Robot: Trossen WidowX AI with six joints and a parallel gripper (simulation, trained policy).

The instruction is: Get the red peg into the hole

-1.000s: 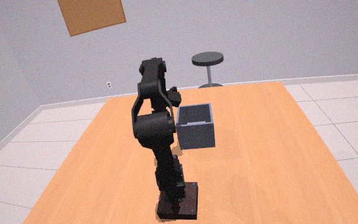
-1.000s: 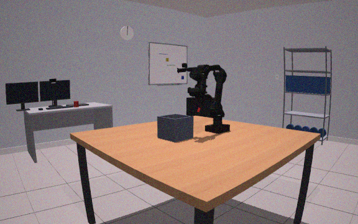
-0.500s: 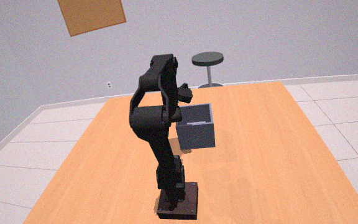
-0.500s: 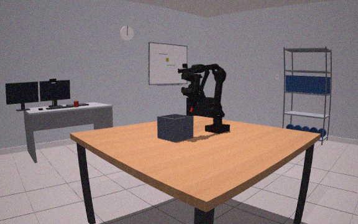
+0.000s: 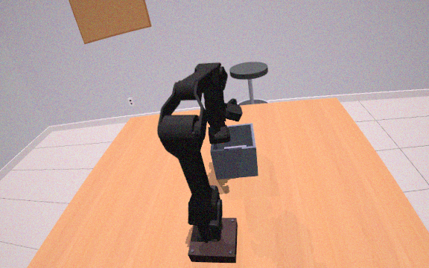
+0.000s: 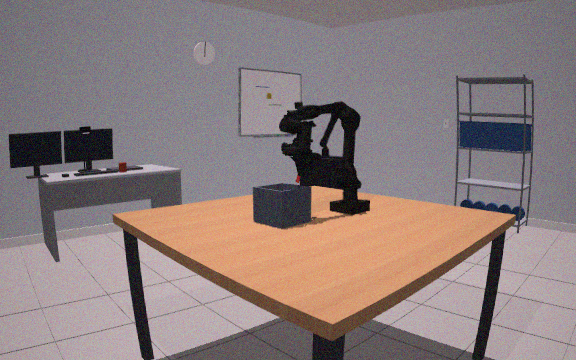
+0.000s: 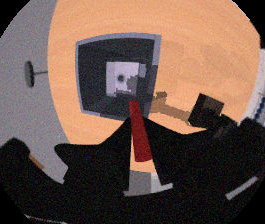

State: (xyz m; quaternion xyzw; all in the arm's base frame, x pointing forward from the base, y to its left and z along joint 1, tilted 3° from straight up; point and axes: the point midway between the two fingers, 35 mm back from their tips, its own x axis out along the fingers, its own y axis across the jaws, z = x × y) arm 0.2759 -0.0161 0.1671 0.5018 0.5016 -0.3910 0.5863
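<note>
Now: the plate 130 mm below my gripper tip, 60 mm ahead of it and 40 mm to the right of it. From my gripper tip the other things lie so: red peg 10 mm to the right, 10 mm above.
</note>
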